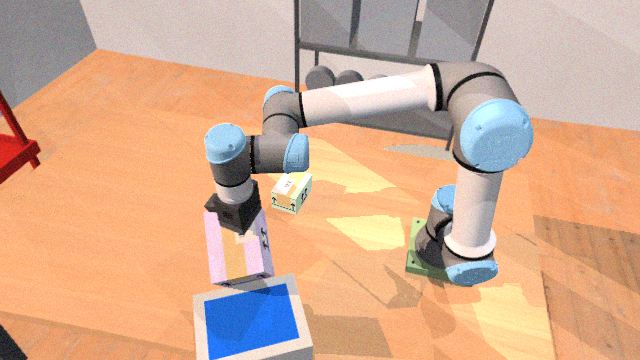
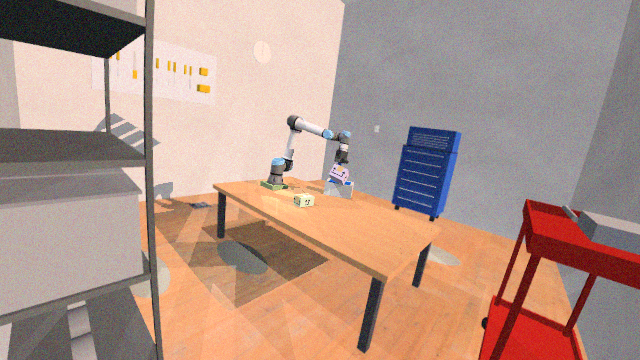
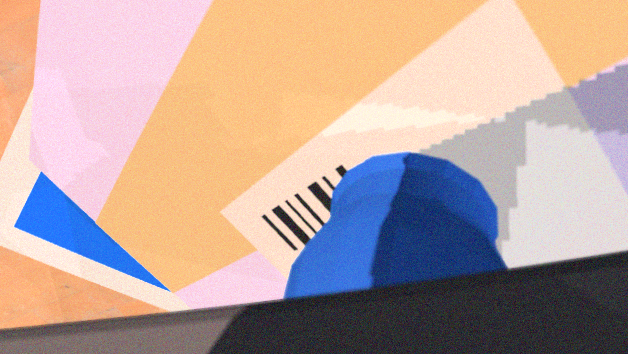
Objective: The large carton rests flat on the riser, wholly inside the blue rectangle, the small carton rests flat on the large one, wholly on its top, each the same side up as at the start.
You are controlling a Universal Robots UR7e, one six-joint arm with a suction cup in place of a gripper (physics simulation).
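Note:
The large carton (image 1: 234,257) (image 2: 339,173) (image 3: 150,150), lilac with an orange tape band and a barcode label, hangs tilted from my gripper (image 1: 242,231) (image 2: 340,163) (image 3: 400,220). The blue suction cup is on the label side of its top. The black tool body hides part of the carton. The white riser (image 1: 301,310) (image 2: 345,191) (image 3: 75,261), with a blue rectangle (image 1: 250,320) (image 3: 65,225) on top, stands beside it; the carton's lower end is close to the riser's edge, contact unclear. The small pale green carton (image 1: 292,193) (image 2: 303,200) rests upright on the table, apart from both.
The arm's green base plate (image 1: 411,265) (image 2: 270,185) stands on the wooden table (image 1: 100,225) (image 2: 350,225). A grey shelf rack (image 1: 370,53) (image 2: 150,200), a red cart (image 2: 555,250) and a blue tool cabinet (image 2: 425,175) stand away from the table.

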